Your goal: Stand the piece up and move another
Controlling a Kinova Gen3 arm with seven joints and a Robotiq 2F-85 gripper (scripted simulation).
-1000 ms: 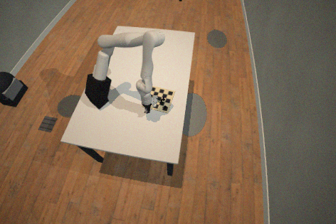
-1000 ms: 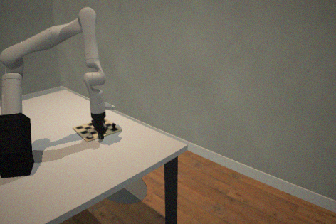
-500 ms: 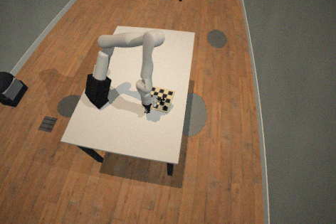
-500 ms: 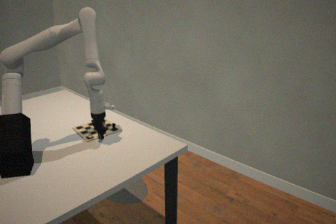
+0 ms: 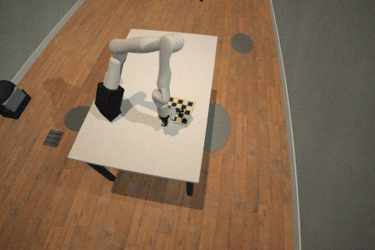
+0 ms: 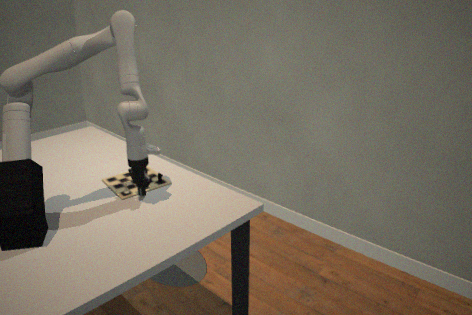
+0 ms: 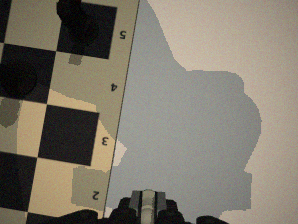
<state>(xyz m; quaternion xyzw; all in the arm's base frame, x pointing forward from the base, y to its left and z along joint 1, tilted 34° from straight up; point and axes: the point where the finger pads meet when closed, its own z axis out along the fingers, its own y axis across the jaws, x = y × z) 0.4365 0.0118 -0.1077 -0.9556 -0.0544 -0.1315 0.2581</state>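
The white pawn lies 1 cm below my hand. The rest, counted from my hand: white piece: 4 cm behind, 6 cm to the left; black knight: 11 cm ahead, 7 cm to the left, 1 cm below; dark chess piece: 7 cm ahead, 11 cm to the left.
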